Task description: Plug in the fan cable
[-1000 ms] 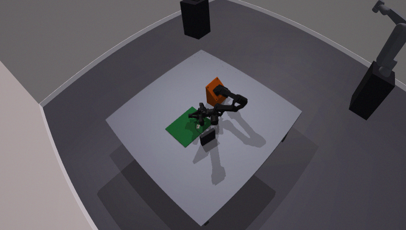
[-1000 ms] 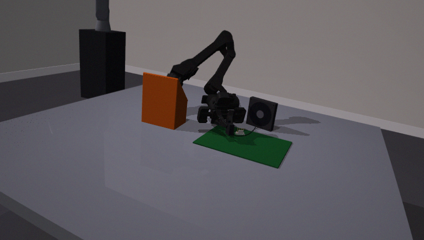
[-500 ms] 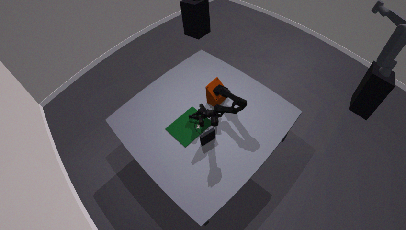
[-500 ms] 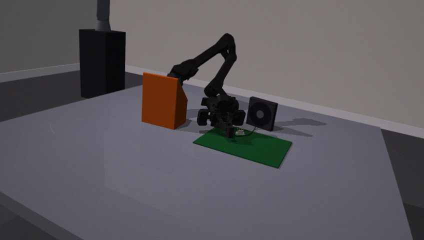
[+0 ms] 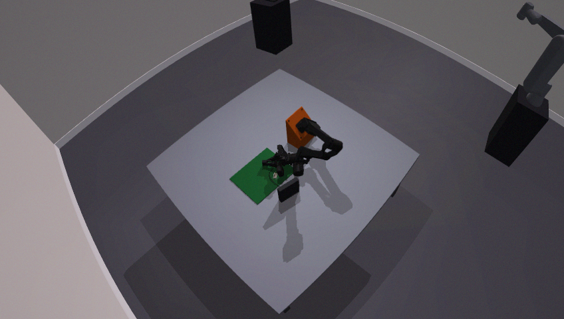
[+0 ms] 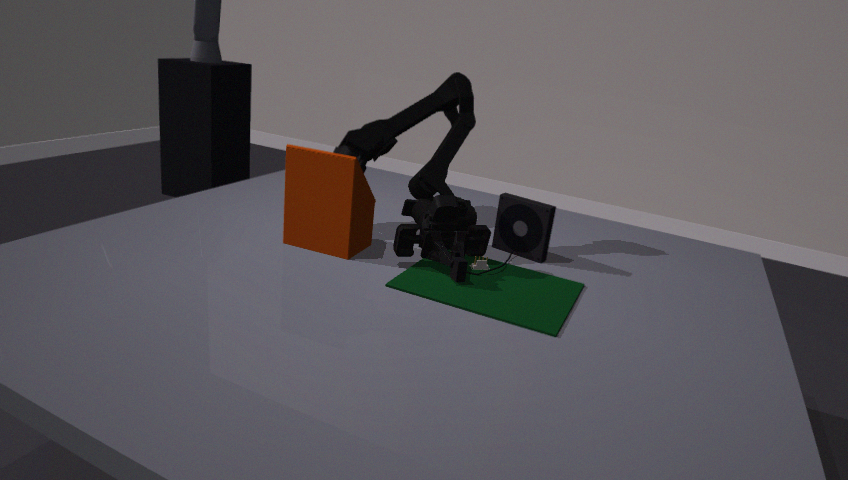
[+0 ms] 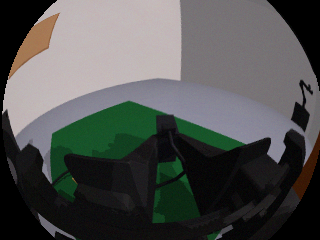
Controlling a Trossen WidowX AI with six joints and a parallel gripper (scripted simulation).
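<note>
Right now the dark plug is 10 mm to the right of my gripper tip and 10 mm below it. From my gripper tip the other things lie so: green board 60 mm ahead, 20 mm to the left, 50 mm below; then black fan 70 mm ahead, 220 mm to the left, 20 mm above.
</note>
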